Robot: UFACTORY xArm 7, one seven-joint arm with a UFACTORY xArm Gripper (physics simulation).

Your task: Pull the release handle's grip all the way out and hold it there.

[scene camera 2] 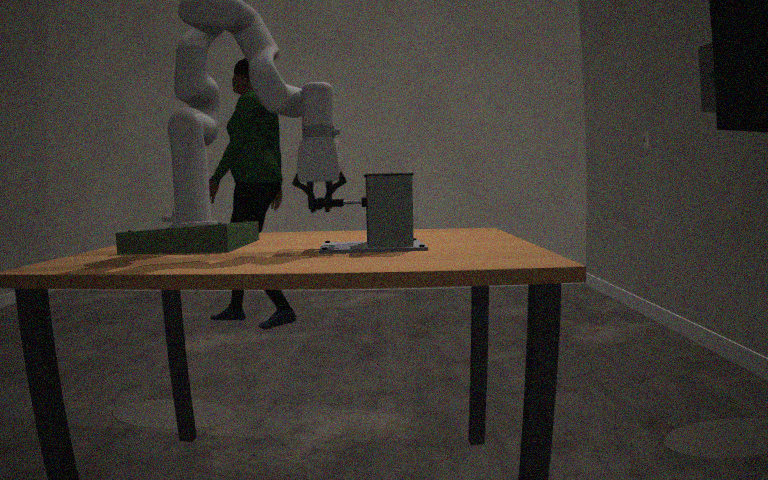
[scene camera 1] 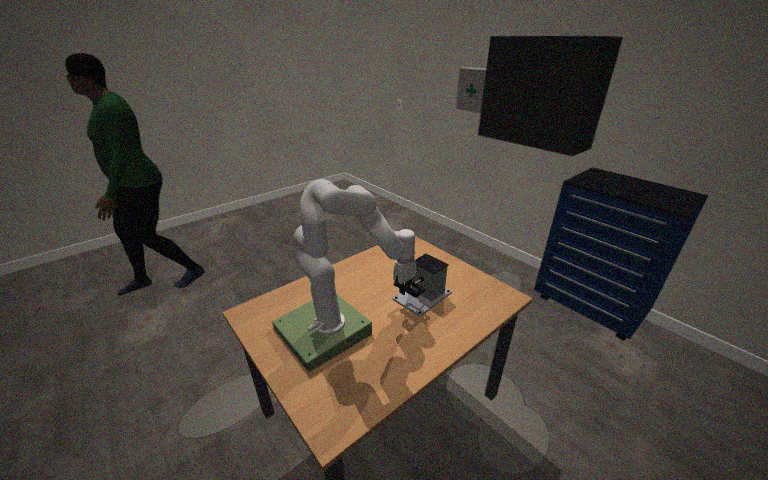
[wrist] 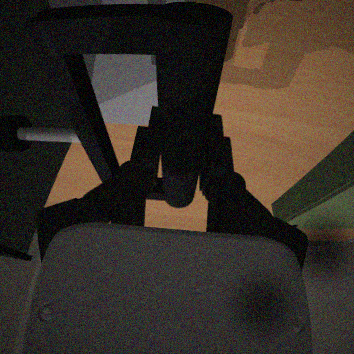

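The release handle's black grip (scene camera 2: 335, 202) (wrist: 194, 55) is a framed handle with a thick bar, standing out from the side of a grey box housing (scene camera 1: 434, 283) (scene camera 2: 389, 212). A stretch of bare metal rod (scene camera 2: 353, 202) (wrist: 47, 134) shows between the grip and the housing's black collar (scene camera 2: 364, 202). My gripper (scene camera 1: 408, 287) (scene camera 2: 320, 207) (wrist: 183, 126) is shut on the grip's bar, with one finger on each side of it, well above the table. The fingers partly hide the bar, and the grip is hard to make out in scene camera 1.
The housing stands on a light metal plate (scene camera 1: 420, 307) (scene camera 2: 342, 246) on the wooden table (scene camera 1: 470, 316) (scene camera 2: 481, 257). The arm's green base (scene camera 1: 294, 333) (scene camera 2: 169, 240) is at the other side. A person in green (scene camera 1: 116, 141) (scene camera 2: 254, 135) is beyond the table. A blue drawer cabinet (scene camera 1: 617, 254) stands right.
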